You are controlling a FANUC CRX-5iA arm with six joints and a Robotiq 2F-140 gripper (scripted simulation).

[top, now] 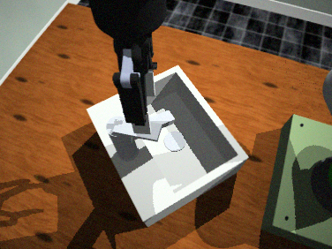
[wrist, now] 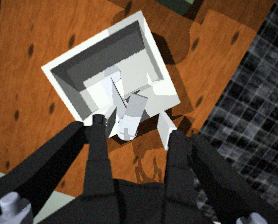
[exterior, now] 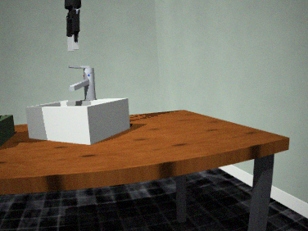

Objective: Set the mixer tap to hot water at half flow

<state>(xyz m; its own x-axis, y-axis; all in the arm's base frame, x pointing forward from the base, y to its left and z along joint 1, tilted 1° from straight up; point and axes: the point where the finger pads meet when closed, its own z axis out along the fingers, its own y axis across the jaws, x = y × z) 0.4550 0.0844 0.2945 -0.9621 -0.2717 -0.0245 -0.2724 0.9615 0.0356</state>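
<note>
My gripper is now 100 mm above the grey lever and 20 mm short of it. The rest, counted from my hand: mixer tap: 150 mm below, 40 mm ahead, 10 mm to the right; then white basin: 340 mm below, 80 mm to the right, 10 mm behind.
</note>
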